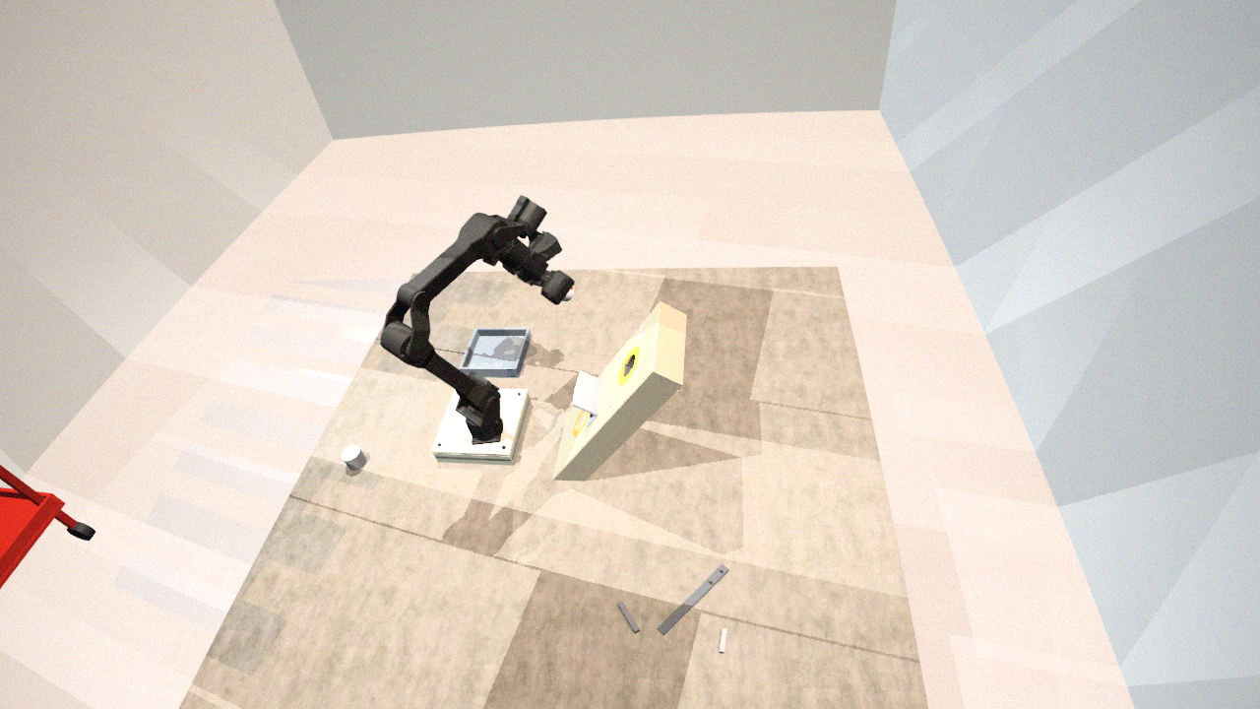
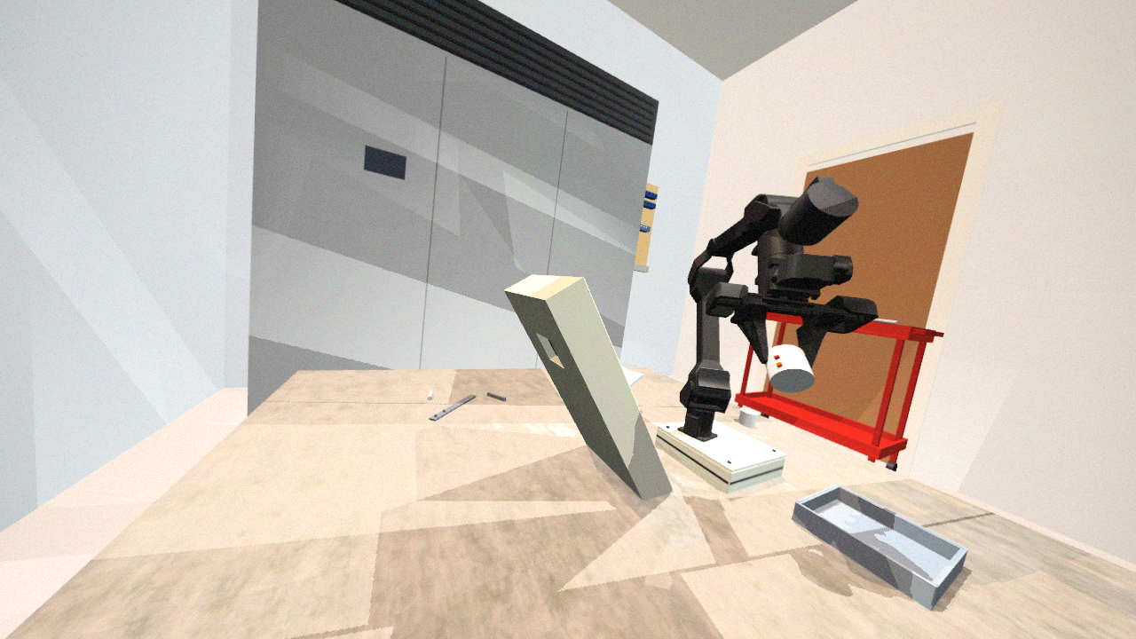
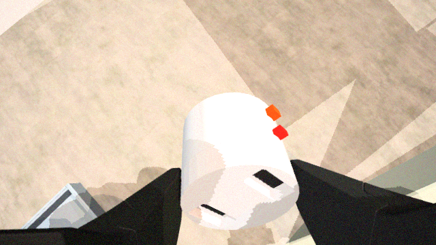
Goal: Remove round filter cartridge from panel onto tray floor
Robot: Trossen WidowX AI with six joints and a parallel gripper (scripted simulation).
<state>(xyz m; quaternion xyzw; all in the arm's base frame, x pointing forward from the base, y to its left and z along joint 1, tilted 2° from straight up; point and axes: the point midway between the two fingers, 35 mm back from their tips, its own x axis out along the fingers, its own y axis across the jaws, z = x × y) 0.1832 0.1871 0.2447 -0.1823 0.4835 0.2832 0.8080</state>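
The blue-grey tray is 25 cm below my gripper tip, 21 cm behind it and 10 cm to the left of it. Round my gripper tip: round filter cartridge right at my gripper tip; then cream service panel 24 cm to the right, 11 cm ahead, 9 cm below.
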